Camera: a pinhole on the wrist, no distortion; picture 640 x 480 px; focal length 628.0 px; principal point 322.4 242.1 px. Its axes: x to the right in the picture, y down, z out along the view. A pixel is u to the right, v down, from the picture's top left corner.
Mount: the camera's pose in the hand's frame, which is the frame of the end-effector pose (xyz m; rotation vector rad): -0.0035 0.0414 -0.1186 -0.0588 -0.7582 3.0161
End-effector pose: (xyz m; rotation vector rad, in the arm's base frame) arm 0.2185 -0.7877 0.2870 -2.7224 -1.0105 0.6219
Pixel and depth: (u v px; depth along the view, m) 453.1 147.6 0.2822
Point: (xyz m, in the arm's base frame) 0.0726 -0.7944 0.1932
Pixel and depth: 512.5 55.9 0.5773
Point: -0.1655 -0.8561 -0.0447
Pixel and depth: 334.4 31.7 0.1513
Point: 0.2020 -0.8061 0.2519
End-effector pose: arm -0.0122 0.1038 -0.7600 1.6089 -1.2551 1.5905
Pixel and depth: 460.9 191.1 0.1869
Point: 0.0464 0.0837 -0.8114
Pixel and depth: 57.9 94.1 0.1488
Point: -0.0051 0.0644 -0.7133
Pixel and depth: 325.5 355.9 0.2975
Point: 0.1728 0.0655 -0.7635
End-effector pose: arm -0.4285 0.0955 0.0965 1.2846 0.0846 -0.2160
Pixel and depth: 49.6 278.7 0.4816
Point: -0.3116 -0.2688 -0.0589
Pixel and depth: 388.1 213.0 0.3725
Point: -0.5225 -0.1364 0.0575
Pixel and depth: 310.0 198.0 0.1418
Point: -0.4392 0.0812 0.0850
